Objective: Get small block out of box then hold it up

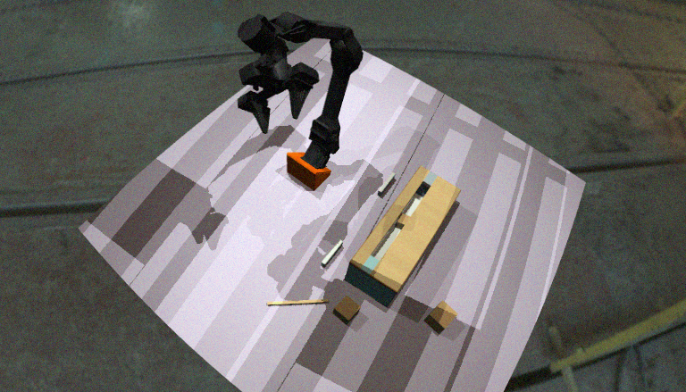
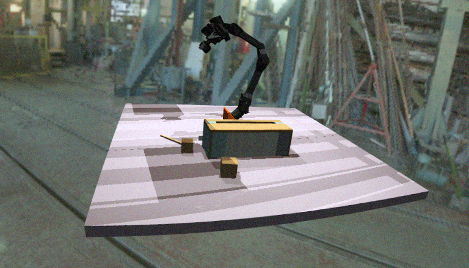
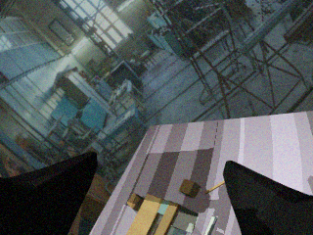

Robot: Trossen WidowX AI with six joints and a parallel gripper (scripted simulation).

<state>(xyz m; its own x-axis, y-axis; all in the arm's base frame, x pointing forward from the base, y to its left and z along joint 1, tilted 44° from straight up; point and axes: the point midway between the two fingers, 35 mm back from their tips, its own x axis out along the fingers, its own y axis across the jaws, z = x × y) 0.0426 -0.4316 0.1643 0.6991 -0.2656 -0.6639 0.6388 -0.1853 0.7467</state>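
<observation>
My gripper tip is 270 mm short of the tan block, 200 mm to the right of it and 370 mm above it. Also, from my gripper tip: long box: 250 mm ahead, 190 mm to the left, 400 mm below; thin stick: 170 mm ahead, 140 mm to the right, 460 mm below.
</observation>
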